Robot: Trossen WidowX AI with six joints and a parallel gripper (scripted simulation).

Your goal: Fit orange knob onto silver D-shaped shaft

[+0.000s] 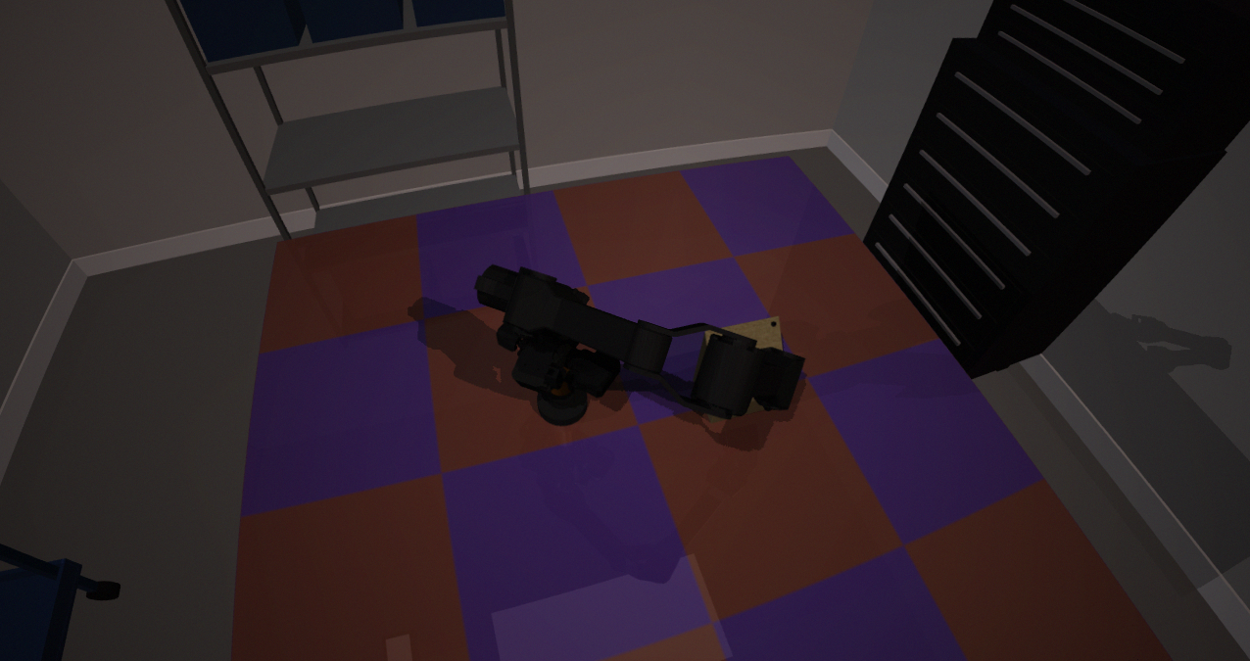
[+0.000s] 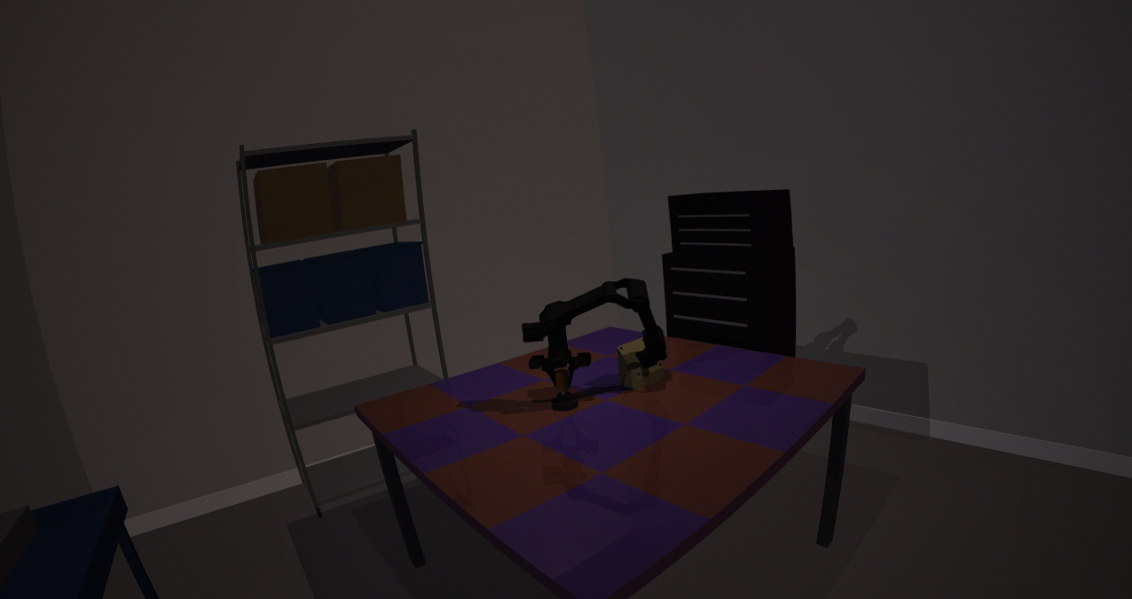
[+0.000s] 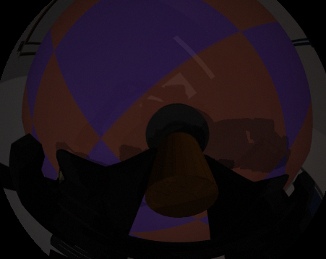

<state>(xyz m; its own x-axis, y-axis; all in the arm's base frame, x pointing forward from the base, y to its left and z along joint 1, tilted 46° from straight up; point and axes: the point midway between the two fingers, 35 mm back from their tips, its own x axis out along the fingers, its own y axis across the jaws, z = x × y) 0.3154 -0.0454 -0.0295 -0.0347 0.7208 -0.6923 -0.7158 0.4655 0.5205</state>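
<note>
The orange knob is 3 cm above my gripper tip. The rest, counted from my gripper tip: dark round pedestal: 4 cm below.
</note>
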